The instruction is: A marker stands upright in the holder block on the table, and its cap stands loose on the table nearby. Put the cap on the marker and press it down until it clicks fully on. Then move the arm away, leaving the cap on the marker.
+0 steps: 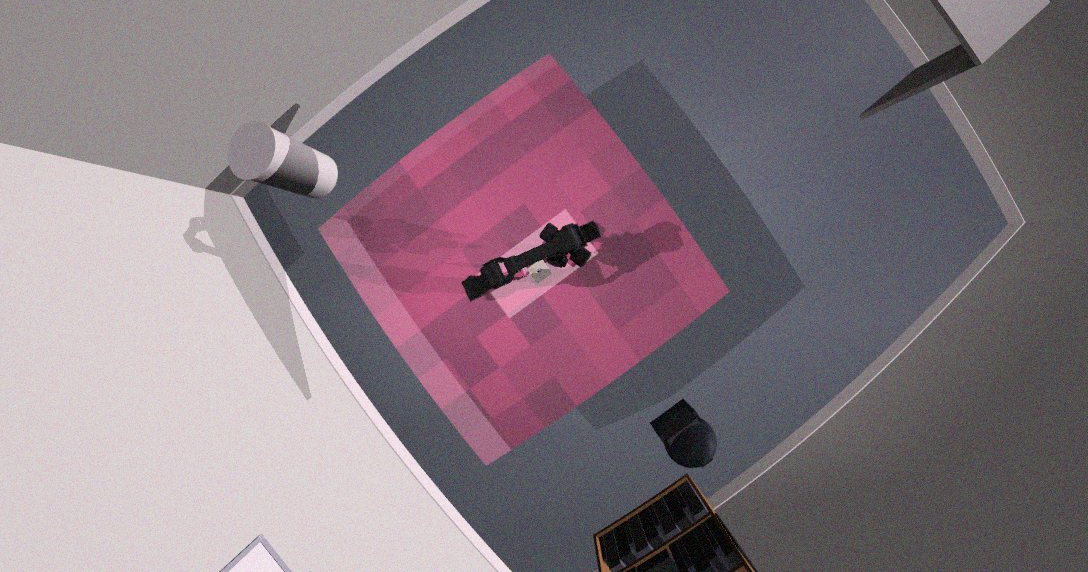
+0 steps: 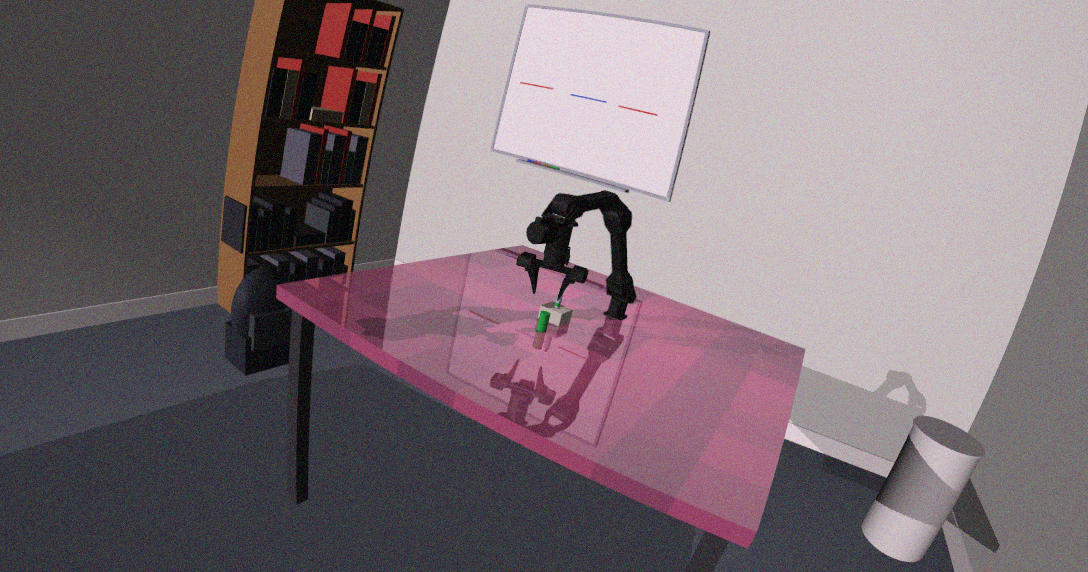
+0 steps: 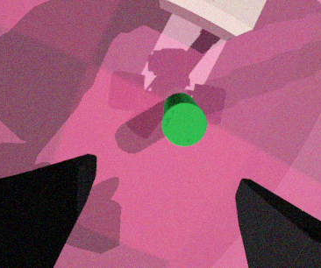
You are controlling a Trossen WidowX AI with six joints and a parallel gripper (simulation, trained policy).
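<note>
Now: gripper tip 1 cm past the green cap and 7 cm above it. From my gripper tip the other things lie so: white holder block (13 cm behind, 2 cm to the right, 8 cm below).
</note>
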